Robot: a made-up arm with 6 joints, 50 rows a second.
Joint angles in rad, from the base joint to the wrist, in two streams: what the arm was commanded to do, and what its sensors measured. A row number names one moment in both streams.
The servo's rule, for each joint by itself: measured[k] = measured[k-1] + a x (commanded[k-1-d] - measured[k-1]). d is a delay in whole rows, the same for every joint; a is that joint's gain. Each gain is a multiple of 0.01, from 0.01 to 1. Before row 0 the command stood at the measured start. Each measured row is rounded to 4 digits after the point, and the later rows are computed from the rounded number. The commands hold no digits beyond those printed.
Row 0, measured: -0.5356, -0.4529, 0.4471, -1.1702, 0.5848, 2.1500
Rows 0 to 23, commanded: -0.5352, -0.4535, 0.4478, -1.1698, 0.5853, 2.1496; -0.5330, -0.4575, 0.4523, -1.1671, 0.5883, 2.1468; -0.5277, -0.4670, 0.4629, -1.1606, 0.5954, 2.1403; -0.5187, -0.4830, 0.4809, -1.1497, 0.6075, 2.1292; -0.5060, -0.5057, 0.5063, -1.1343, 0.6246, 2.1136; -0.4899, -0.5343, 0.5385, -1.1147, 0.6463, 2.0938; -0.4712, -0.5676, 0.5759, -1.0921, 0.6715, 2.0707; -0.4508, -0.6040, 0.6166, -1.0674, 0.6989, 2.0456; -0.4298, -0.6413, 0.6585, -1.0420, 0.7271, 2.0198; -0.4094, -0.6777, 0.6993, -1.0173, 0.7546, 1.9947; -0.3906, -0.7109, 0.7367, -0.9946, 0.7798, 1.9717; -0.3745, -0.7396, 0.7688, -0.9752, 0.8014, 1.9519; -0.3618, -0.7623, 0.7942, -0.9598, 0.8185, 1.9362; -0.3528, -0.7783, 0.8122, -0.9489, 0.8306, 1.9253; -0.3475, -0.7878, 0.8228, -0.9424, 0.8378, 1.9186; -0.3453, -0.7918, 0.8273, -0.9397, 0.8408, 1.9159; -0.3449, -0.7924, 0.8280, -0.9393, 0.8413, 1.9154; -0.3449, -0.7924, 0.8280, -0.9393, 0.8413, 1.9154; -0.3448, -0.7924, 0.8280, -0.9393, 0.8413, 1.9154; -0.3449, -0.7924, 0.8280, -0.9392, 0.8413, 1.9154; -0.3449, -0.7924, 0.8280, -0.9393, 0.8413, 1.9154; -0.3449, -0.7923, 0.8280, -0.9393, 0.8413, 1.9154; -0.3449, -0.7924, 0.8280, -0.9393, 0.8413, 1.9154; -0.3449, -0.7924, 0.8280, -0.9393, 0.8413, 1.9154
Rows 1 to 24, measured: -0.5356, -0.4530, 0.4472, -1.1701, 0.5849, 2.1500; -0.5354, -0.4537, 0.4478, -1.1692, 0.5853, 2.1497; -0.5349, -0.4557, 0.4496, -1.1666, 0.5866, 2.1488; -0.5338, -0.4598, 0.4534, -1.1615, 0.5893, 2.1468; -0.5319, -0.4667, 0.4597, -1.1533, 0.5939, 2.1435; -0.5290, -0.4768, 0.4692, -1.1417, 0.6007, 2.1385; -0.5250, -0.4904, 0.4820, -1.1268, 0.6099, 2.1317; -0.5198, -0.5074, 0.4982, -1.1090, 0.6215, 2.1231; -0.5135, -0.5275, 0.5174, -1.0889, 0.6352, 2.1128; -0.5062, -0.5500, 0.5392, -1.0674, 0.6507, 2.1010; -0.4981, -0.5741, 0.5629, -1.0456, 0.6675, 2.0881; -0.4894, -0.5989, 0.5876, -1.0245, 0.6849, 2.0745; -0.4805, -0.6234, 0.6124, -1.0051, 0.7023, 2.0607; -0.4716, -0.6466, 0.6364, -0.9882, 0.7190, 2.0472; -0.4629, -0.6678, 0.6588, -0.9745, 0.7344, 2.0343; -0.4547, -0.6864, 0.6790, -0.9641, 0.7482, 2.0225; -0.4470, -0.7023, 0.6969, -0.9567, 0.7603, 2.0118; -0.4399, -0.7158, 0.7126, -0.9515, 0.7708, 2.0022; -0.4332, -0.7273, 0.7264, -0.9478, 0.7800, 1.9935; -0.4270, -0.7371, 0.7386, -0.9452, 0.7880, 1.9857; -0.4213, -0.7454, 0.7493, -0.9434, 0.7949, 1.9787; -0.4160, -0.7524, 0.7587, -0.9422, 0.8009, 1.9724; -0.4110, -0.7584, 0.7670, -0.9413, 0.8062, 1.9667; -0.4064, -0.7635, 0.7743, -0.9407, 0.8108, 1.9616
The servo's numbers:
d 0
a 0.07 0.15 0.12 0.30 0.13 0.10

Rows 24 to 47, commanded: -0.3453, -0.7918, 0.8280, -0.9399, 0.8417, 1.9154; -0.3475, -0.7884, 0.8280, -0.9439, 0.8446, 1.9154; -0.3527, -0.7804, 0.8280, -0.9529, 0.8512, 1.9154; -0.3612, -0.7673, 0.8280, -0.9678, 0.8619, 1.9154; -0.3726, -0.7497, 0.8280, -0.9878, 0.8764, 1.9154; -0.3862, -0.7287, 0.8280, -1.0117, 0.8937, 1.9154; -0.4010, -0.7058, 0.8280, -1.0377, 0.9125, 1.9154; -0.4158, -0.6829, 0.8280, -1.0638, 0.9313, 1.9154; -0.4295, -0.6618, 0.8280, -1.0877, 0.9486, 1.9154; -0.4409, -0.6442, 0.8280, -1.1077, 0.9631, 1.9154; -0.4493, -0.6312, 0.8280, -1.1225, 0.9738, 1.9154; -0.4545, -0.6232, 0.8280, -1.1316, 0.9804, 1.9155; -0.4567, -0.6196, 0.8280, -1.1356, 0.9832, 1.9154; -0.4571, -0.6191, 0.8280, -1.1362, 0.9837, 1.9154; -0.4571, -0.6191, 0.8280, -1.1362, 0.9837, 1.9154; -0.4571, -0.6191, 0.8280, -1.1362, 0.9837, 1.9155; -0.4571, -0.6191, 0.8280, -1.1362, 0.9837, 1.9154; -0.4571, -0.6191, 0.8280, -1.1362, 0.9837, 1.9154; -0.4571, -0.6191, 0.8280, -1.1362, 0.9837, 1.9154; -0.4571, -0.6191, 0.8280, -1.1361, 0.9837, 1.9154; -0.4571, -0.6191, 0.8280, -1.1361, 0.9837, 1.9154; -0.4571, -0.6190, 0.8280, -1.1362, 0.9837, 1.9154; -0.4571, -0.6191, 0.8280, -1.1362, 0.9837, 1.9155; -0.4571, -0.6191, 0.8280, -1.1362, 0.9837, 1.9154
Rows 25 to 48, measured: -0.4021, -0.7677, 0.7807, -0.9405, 0.8148, 1.9570; -0.3983, -0.7708, 0.7864, -0.9415, 0.8187, 1.9528; -0.3951, -0.7722, 0.7914, -0.9449, 0.8229, 1.9491; -0.3927, -0.7715, 0.7958, -0.9518, 0.8280, 1.9457; -0.3913, -0.7682, 0.7997, -0.9626, 0.8343, 1.9427; -0.3909, -0.7623, 0.8031, -0.9773, 0.8420, 1.9400; -0.3916, -0.7538, 0.8061, -0.9954, 0.8512, 1.9375; -0.3933, -0.7432, 0.8087, -1.0159, 0.8616, 1.9353; -0.3958, -0.7310, 0.8110, -1.0374, 0.8729, 1.9333; -0.3990, -0.7180, 0.8130, -1.0585, 0.8846, 1.9315; -0.4025, -0.7050, 0.8148, -1.0777, 0.8962, 1.9299; -0.4061, -0.6927, 0.8164, -1.0939, 0.9071, 1.9285; -0.4096, -0.6817, 0.8178, -1.1064, 0.9170, 1.9272; -0.4129, -0.6723, 0.8190, -1.1153, 0.9257, 1.9260; -0.4160, -0.6643, 0.8201, -1.1216, 0.9332, 1.9249; -0.4189, -0.6575, 0.8210, -1.1260, 0.9398, 1.9240; -0.4216, -0.6517, 0.8218, -1.1291, 0.9455, 1.9231; -0.4241, -0.6468, 0.8225, -1.1312, 0.9505, 1.9223; -0.4264, -0.6426, 0.8232, -1.1327, 0.9548, 1.9216; -0.4285, -0.6391, 0.8238, -1.1337, 0.9586, 1.9210; -0.4305, -0.6361, 0.8243, -1.1344, 0.9619, 1.9204; -0.4324, -0.6335, 0.8247, -1.1349, 0.9647, 1.9199; -0.4341, -0.6313, 0.8251, -1.1353, 0.9672, 1.9195; -0.4357, -0.6295, 0.8254, -1.1356, 0.9693, 1.9191
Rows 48 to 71, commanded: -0.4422, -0.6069, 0.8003, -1.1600, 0.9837, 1.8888; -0.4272, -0.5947, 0.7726, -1.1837, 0.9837, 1.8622; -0.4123, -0.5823, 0.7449, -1.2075, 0.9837, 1.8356; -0.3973, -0.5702, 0.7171, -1.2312, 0.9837, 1.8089; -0.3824, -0.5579, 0.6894, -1.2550, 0.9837, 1.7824; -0.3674, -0.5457, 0.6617, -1.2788, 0.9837, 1.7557; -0.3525, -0.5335, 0.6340, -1.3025, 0.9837, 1.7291; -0.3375, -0.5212, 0.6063, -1.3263, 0.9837, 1.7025; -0.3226, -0.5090, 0.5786, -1.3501, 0.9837, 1.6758; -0.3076, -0.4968, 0.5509, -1.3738, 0.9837, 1.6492; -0.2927, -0.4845, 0.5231, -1.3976, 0.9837, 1.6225; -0.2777, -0.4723, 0.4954, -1.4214, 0.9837, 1.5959; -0.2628, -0.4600, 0.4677, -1.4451, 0.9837, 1.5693; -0.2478, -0.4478, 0.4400, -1.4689, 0.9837, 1.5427; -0.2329, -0.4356, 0.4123, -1.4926, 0.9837, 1.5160; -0.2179, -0.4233, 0.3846, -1.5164, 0.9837, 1.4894; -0.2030, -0.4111, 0.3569, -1.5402, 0.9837, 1.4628; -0.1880, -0.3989, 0.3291, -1.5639, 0.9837, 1.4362; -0.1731, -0.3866, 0.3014, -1.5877, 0.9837, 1.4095; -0.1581, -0.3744, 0.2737, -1.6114, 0.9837, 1.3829; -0.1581, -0.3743, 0.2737, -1.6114, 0.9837, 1.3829; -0.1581, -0.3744, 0.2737, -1.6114, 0.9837, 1.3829; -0.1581, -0.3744, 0.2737, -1.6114, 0.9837, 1.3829; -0.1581, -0.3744, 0.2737, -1.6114, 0.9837, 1.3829
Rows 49 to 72, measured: -0.4362, -0.6261, 0.8224, -1.1429, 0.9712, 1.9161; -0.4356, -0.6214, 0.8164, -1.1551, 0.9728, 1.9107; -0.4340, -0.6155, 0.8078, -1.1708, 0.9742, 1.9032; -0.4314, -0.6087, 0.7969, -1.1889, 0.9754, 1.8938; -0.4280, -0.6011, 0.7840, -1.2087, 0.9765, 1.8827; -0.4238, -0.5928, 0.7693, -1.2297, 0.9774, 1.8700; -0.4188, -0.5839, 0.7531, -1.2515, 0.9782, 1.8559; -0.4131, -0.5745, 0.7355, -1.2739, 0.9789, 1.8406; -0.4068, -0.5647, 0.7167, -1.2968, 0.9795, 1.8241; -0.3999, -0.5545, 0.6968, -1.3199, 0.9800, 1.8066; -0.3924, -0.5440, 0.6760, -1.3432, 0.9805, 1.7882; -0.3844, -0.5332, 0.6543, -1.3667, 0.9809, 1.7690; -0.3759, -0.5222, 0.6319, -1.3902, 0.9813, 1.7490; -0.3669, -0.5110, 0.6089, -1.4138, 0.9816, 1.7284; -0.3575, -0.4997, 0.5853, -1.4374, 0.9819, 1.7072; -0.3477, -0.4882, 0.5612, -1.4611, 0.9821, 1.6854; -0.3376, -0.4766, 0.5367, -1.4848, 0.9823, 1.6631; -0.3271, -0.4649, 0.5118, -1.5085, 0.9825, 1.6404; -0.3163, -0.4532, 0.4866, -1.5323, 0.9827, 1.6173; -0.3052, -0.4414, 0.4611, -1.5560, 0.9828, 1.5939; -0.2949, -0.4313, 0.4386, -1.5726, 0.9829, 1.5728; -0.2853, -0.4228, 0.4188, -1.5842, 0.9830, 1.5538; -0.2764, -0.4155, 0.4014, -1.5924, 0.9831, 1.5367; -0.2681, -0.4093, 0.3861, -1.5981, 0.9832, 1.5213
